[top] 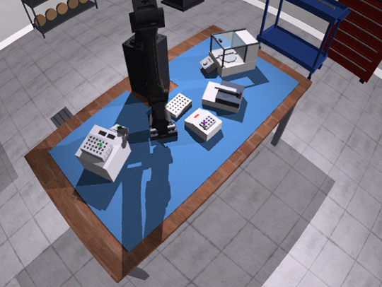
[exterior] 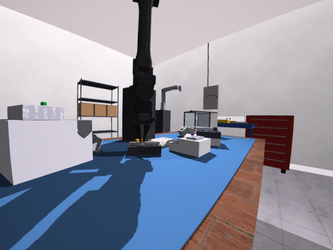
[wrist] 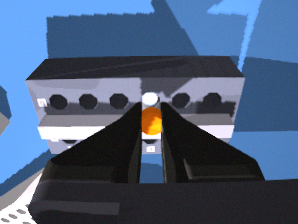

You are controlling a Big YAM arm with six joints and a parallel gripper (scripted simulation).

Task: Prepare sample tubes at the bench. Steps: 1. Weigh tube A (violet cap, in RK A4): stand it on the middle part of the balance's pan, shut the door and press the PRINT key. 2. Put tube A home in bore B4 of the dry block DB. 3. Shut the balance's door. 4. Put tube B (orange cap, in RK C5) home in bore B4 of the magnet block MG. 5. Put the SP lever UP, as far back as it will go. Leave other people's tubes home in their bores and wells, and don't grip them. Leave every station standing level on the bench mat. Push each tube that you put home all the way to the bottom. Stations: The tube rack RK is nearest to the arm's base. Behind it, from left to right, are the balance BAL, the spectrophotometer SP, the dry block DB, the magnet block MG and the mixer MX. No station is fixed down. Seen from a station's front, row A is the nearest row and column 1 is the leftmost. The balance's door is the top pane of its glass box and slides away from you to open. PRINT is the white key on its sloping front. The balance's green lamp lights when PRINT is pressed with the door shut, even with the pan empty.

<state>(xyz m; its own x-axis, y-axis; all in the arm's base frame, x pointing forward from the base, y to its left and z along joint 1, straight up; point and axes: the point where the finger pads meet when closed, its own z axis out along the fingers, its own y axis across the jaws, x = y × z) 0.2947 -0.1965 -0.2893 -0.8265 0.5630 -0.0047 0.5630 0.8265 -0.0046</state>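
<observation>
The magnet block MG is 1 cm behind my hand, 2 cm to the left of it and 3 cm below it. From my hand the other things lie so: tube rack RK: 7 cm behind, 19 cm to the left, 4 cm below; violet-capped tube: 14 cm ahead, 15 cm to the left, 1 cm above; yellow-capped tube: 4 cm behind, 2 cm below.
</observation>
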